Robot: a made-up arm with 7 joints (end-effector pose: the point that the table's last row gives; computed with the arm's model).
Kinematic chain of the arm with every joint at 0, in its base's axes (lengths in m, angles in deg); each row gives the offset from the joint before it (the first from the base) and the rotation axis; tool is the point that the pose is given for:
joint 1: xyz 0 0 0.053 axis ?
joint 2: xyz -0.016 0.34 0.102 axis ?
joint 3: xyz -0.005 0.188 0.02 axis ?
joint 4: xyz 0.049 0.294 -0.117 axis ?
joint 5: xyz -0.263 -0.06 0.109 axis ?
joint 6: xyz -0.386 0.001 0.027 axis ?
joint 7: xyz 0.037 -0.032 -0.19 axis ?
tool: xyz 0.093 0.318 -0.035
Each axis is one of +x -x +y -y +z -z.
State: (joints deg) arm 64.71 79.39 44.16 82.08 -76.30 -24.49 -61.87
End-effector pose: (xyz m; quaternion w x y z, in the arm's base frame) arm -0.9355 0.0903 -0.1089 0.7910 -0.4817 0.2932 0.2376
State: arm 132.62 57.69 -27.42 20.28 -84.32 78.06 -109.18
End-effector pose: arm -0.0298 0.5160 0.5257 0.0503 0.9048 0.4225 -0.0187
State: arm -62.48 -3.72 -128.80 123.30 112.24 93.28 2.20
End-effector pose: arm 0.4171 0.5411 -0.2748 0.5566 -0.7196 -0.3861 0.1527
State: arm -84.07 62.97 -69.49 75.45 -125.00 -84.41 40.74
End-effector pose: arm 0.1465 0.4987 0.4345 0.0819 -0.4112 0.7282 -0.5422
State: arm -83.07 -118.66 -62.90 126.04 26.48 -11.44 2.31
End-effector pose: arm -0.2152 0.8956 0.6160 0.4877 0.4978 -0.6148 -0.3692
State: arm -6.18 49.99 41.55 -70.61 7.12 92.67 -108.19
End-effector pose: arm 0.1395 0.7265 -0.0660 0.2785 -0.8839 -0.3255 0.1874
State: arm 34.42 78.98 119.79 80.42 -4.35 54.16 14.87
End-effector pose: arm -0.1929 -0.1952 0.4697 0.6128 0.6968 0.1056 0.3574
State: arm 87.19 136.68 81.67 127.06 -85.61 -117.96 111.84
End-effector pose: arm -0.0362 -0.3619 0.5870 0.0057 0.1968 -0.5986 0.7765
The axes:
joint 1: +y
joint 2: -x
joint 3: +z
joint 4: -y
joint 5: +z
joint 6: -y
joint 7: +x

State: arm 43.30 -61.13 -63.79 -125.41 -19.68 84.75 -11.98
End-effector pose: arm 0.5498 0.3998 -0.2633 0.4562 0.2963 0.7962 -0.2648
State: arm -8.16 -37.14 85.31 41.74 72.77 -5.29 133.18
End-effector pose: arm 0.0246 0.3733 0.1367 0.0519 0.1304 0.4489 0.8825
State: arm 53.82 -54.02 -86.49 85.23 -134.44 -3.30 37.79
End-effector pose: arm 0.3799 0.4869 0.0532 0.1005 0.3156 0.6379 0.6952
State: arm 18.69 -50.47 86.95 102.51 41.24 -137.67 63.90
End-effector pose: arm -0.0871 1.1758 0.0055 0.7473 0.4938 0.1760 0.4082
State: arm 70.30 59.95 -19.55 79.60 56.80 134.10 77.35
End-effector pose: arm -0.3885 -0.2170 0.2179 0.2189 -0.5968 0.0161 -0.7717
